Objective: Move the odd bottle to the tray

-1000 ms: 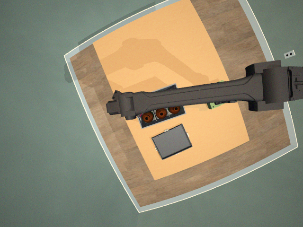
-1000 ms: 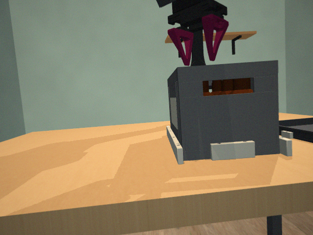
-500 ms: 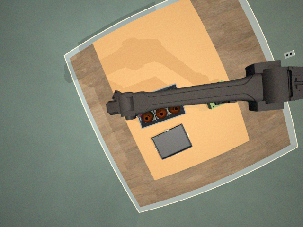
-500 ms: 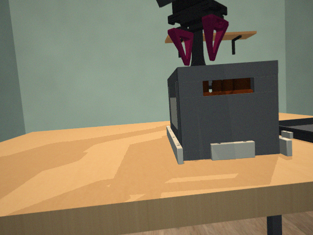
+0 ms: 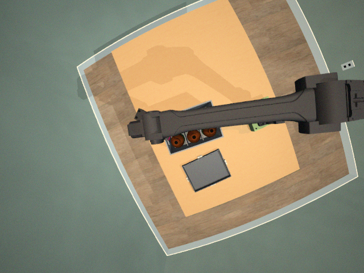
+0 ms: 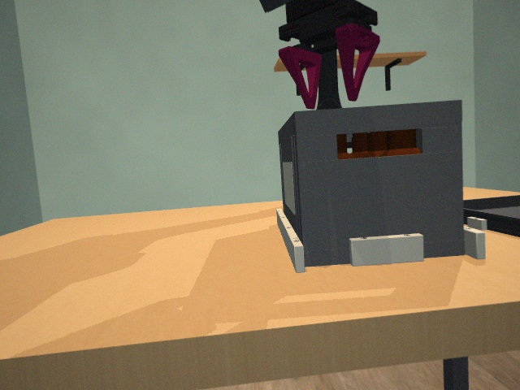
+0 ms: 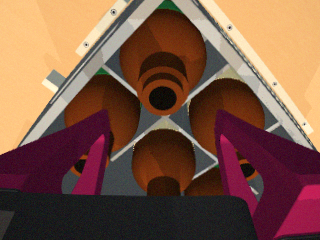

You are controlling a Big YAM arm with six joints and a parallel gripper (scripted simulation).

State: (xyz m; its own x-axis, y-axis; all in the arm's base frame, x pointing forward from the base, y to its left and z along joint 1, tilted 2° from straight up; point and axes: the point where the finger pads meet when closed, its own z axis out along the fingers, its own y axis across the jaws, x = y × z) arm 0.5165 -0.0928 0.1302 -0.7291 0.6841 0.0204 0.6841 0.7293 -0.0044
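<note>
Now: hand 110 mm above the dark grey crate, 90 mm past it and 40 mm to the right of it. From my hand the other things lie so: grey tray (330 mm to the left, 180 mm below, 110 mm behind).
</note>
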